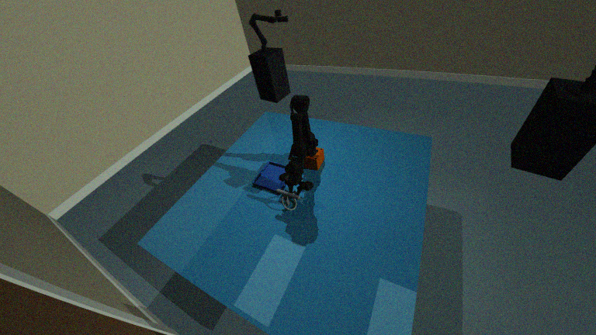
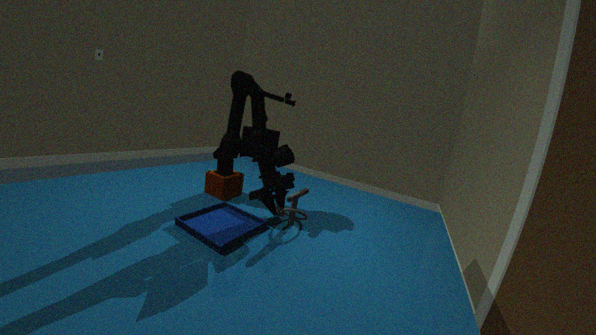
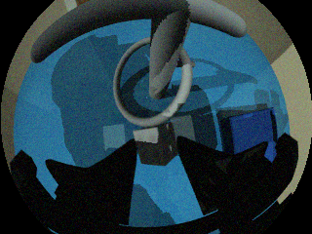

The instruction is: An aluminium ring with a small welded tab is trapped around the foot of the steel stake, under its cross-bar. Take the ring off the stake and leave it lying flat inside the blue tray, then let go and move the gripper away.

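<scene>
Now: gripper tip 5 cm short of the aluminium ring, 2 cm below it and 1 cm to the right of it. From my gripper tip the other things lie so: blue tray: 19 cm to the right, 6 cm behind.
</scene>
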